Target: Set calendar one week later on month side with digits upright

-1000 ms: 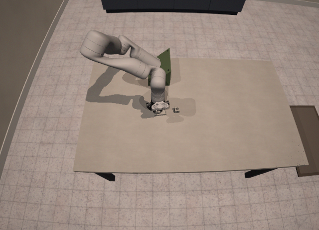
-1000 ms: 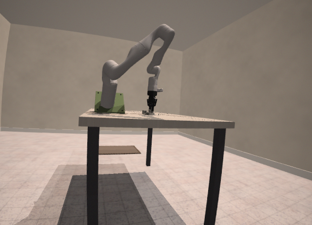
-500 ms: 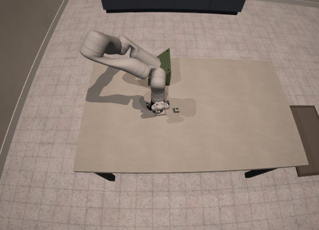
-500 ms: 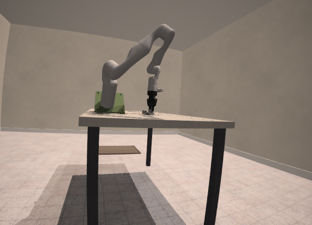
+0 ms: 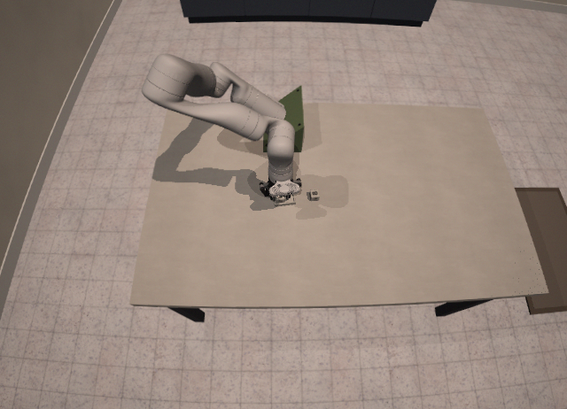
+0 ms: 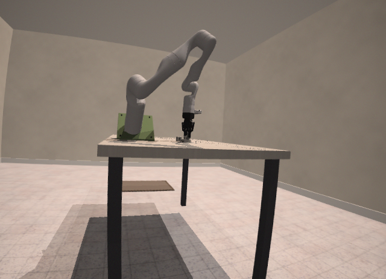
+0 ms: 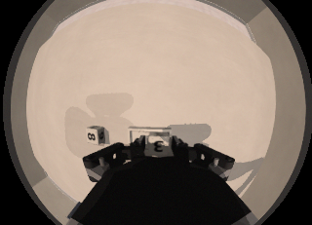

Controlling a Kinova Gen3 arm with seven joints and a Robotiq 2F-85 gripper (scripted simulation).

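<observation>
Right now the white tray is 3 cm below my hand, 1 cm to the left of it and 1 cm behind it.
</observation>
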